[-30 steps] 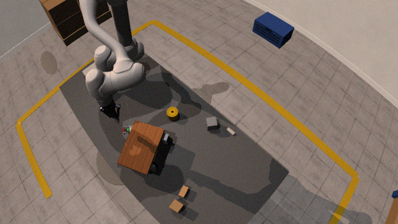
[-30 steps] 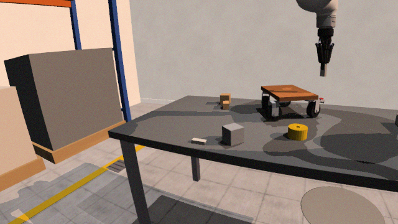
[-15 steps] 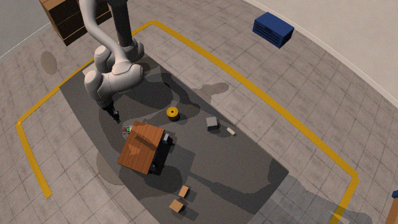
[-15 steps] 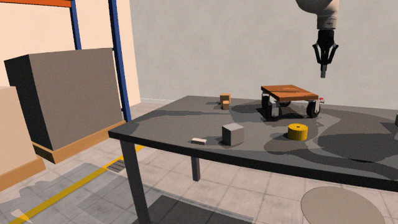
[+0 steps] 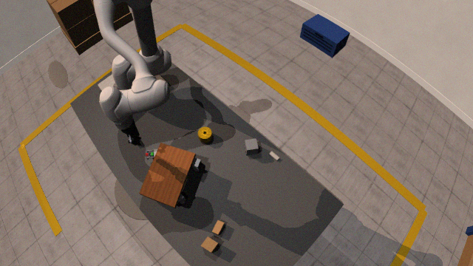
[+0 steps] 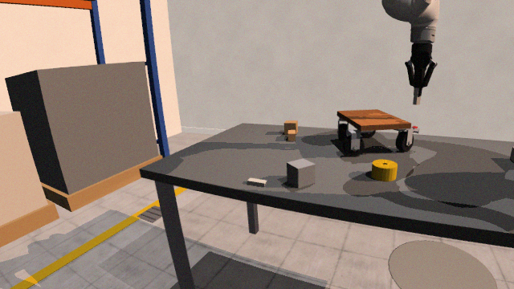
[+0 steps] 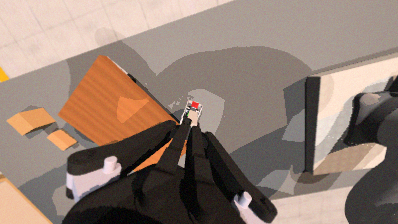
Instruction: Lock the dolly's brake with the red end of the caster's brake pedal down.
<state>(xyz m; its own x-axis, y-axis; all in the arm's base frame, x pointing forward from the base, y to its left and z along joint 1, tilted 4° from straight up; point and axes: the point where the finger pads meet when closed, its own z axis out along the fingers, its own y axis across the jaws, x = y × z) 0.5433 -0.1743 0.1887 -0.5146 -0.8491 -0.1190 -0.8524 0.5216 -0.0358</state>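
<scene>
The brake pedal is 13 cm below my hand, 1 cm to the left of it and 1 cm ahead of it. Round my hand: grey cube 47 cm to the left, 31 cm ahead, 18 cm below; yellow cylinder 34 cm to the left, 19 cm below, 9 cm ahead; small pale block 53 cm to the left, 43 cm ahead, 21 cm below.
</scene>
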